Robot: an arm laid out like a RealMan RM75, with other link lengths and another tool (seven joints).
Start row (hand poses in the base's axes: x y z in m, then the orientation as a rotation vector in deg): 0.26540, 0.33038, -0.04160, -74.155, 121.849, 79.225
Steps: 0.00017, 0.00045, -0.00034, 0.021, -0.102, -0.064; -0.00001, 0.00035, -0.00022, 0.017, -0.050, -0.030; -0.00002, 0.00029, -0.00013, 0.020, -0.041, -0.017; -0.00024, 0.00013, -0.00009, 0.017, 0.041, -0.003; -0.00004, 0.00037, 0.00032, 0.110, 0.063, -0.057; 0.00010, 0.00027, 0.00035, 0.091, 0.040, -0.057; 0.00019, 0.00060, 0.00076, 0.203, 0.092, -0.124; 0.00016, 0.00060, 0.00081, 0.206, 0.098, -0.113; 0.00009, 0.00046, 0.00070, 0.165, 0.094, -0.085; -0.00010, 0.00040, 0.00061, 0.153, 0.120, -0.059; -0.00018, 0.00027, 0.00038, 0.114, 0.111, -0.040; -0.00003, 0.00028, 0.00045, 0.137, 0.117, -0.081; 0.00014, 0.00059, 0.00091, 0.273, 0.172, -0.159; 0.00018, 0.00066, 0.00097, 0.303, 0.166, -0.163; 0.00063, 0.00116, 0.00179, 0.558, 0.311, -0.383; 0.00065, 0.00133, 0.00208, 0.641, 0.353, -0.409; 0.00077, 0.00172, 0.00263, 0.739, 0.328, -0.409; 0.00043, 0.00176, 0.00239, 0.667, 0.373, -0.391; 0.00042, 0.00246, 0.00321, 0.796, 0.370, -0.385; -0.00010, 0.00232, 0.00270, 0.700, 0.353, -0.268; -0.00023, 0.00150, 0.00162, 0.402, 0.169, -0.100; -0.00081, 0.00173, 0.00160, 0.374, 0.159, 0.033; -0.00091, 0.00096, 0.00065, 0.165, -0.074, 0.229
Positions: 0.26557, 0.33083, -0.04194, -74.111, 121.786, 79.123; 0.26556, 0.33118, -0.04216, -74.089, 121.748, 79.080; 0.26554, 0.33147, -0.04229, -74.078, 121.708, 79.053; 0.26530, 0.33160, -0.04238, -74.051, 121.720, 79.105; 0.26526, 0.33197, -0.04206, -73.913, 121.676, 79.239; 0.26536, 0.33224, -0.04171, -73.791, 121.635, 79.334; 0.26555, 0.33284, -0.04095, -73.522, 121.545, 79.550; 0.26571, 0.33344, -0.04014, -73.263, 121.451, 79.778; 0.26580, 0.33390, -0.03944, -73.056, 121.384, 79.977; 0.26570, 0.33430, -0.03883, -72.874, 121.336, 80.200; 0.26552, 0.33457, -0.03845, -72.733, 121.313, 80.387; 0.26549, 0.33485, -0.03800, -72.531, 121.285, 80.583; 0.26563, 0.33544, -0.03709, -72.157, 121.188, 80.918; 0.26581, 0.33610, -0.03612, -71.770, 121.059, 81.271; 0.26644, 0.33726, -0.03433, -70.951, 120.849, 81.889; 0.26709, 0.33859, -0.03225, -70.049, 120.589, 82.603; 0.26786, 0.34031, -0.02962, -69.121, 120.212, 83.374; 0.26829, 0.34207, -0.02723, -68.219, 119.924, 84.124; 0.26871, 0.34453, -0.02402, -67.276, 119.500, 84.980; 0.26861, 0.34685, -0.02132, -66.517, 119.120, 85.783; 0.26838, 0.34835, -0.01970, -66.163, 118.862, 86.236; 0.26757, 0.35008, -0.01810, -65.984, 118.588, 86.715; 0.26666, 0.35104, -0.01745, -66.238, 118.314, 86.897
